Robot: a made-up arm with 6 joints.
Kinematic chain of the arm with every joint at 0, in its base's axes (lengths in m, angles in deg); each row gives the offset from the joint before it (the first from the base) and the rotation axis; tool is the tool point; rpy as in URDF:
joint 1: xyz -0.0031 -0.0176 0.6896 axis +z
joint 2: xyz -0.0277 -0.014 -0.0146 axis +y
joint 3: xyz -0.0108 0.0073 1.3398 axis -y
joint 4: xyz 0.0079 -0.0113 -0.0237 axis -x
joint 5: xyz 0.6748 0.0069 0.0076 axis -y
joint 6: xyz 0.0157 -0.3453 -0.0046 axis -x
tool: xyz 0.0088 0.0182 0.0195 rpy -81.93 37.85 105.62
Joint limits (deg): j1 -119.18..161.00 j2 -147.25..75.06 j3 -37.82..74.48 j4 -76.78..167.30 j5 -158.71..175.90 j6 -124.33..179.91
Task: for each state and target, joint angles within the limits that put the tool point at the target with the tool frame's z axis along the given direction. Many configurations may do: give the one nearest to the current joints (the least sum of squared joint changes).
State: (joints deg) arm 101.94 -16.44 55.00 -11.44 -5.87 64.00
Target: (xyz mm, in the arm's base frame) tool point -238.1 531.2 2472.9 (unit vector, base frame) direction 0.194 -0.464 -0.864
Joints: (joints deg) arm 137.17 -0.65 55.82 -44.67 23.93 81.05
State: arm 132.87 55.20 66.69 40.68 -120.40 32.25
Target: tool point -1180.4 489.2 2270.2 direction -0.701 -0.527 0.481
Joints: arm 161.00 39.64 67.41 77.57 -119.01 49.28
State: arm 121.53 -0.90 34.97 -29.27 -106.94 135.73
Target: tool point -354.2 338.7 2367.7 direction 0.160 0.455 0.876
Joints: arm 155.14 -4.87 51.20 -63.45 -134.05 120.43
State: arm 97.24 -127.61 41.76 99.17 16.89 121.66
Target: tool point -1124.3 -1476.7 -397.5 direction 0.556 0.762 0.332
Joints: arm 55.70 -120.58 67.47 115.27 2.42 121.59
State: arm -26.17 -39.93 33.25 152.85 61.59 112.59
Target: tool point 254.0 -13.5 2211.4 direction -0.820 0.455 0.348
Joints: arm -68.70 -23.80 -11.94 140.47 58.95 103.47
